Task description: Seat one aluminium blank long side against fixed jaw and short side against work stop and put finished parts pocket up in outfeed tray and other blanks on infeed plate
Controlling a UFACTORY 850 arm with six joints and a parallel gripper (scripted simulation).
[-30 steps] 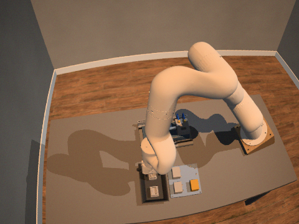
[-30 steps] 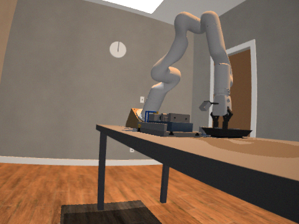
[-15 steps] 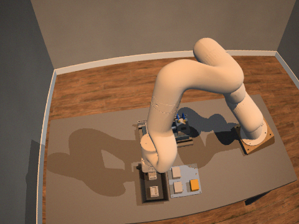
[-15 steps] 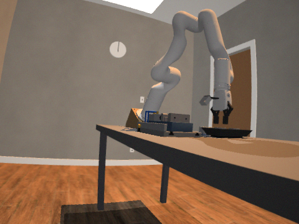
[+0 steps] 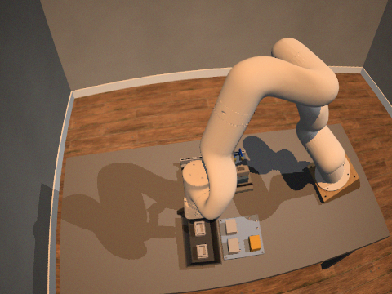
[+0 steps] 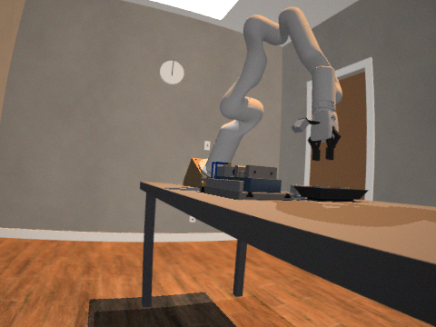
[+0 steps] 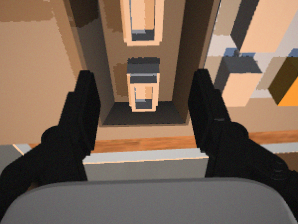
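Now: hand 190 mm past the brass blank, 140 mm to the right of it and 130 mm above it. From my hand the other things lie so: vise: 150 mm behind, 230 mm to the right, 110 mm below.
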